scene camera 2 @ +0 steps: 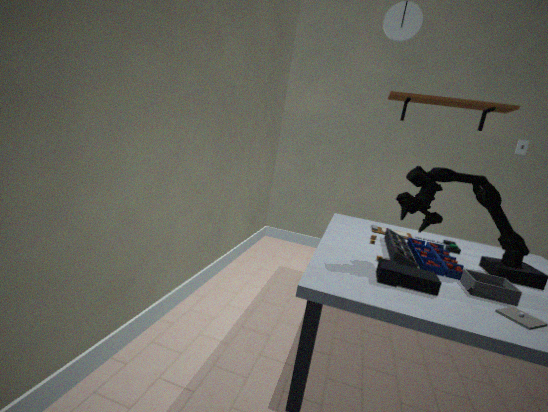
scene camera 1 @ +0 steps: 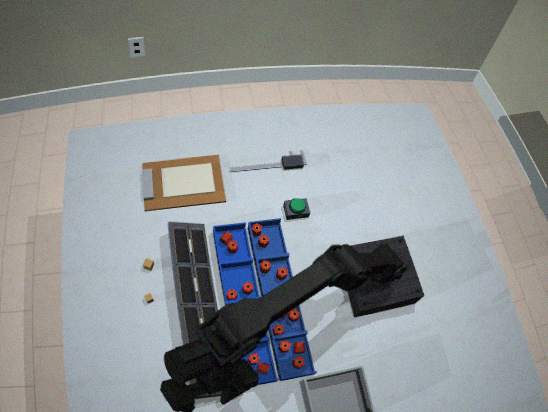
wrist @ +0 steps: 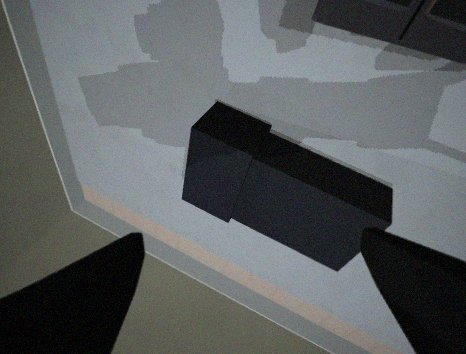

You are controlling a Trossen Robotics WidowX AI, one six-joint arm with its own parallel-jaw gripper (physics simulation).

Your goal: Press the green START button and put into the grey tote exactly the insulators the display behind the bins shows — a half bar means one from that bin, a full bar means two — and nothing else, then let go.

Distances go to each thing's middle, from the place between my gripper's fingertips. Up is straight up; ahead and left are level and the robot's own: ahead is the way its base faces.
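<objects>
Brown board with cream pad [scene camera 1: 193, 181]: 66 cm to the right of my hand and 18 cm below it. Also counted from my hand, the grey tote [scene camera 1: 352, 382] is 32 cm behind and 16 cm below, and the dark box [scene camera 2: 391, 273] is 1 cm behind, 13 cm to the left and 16 cm below.
</objects>
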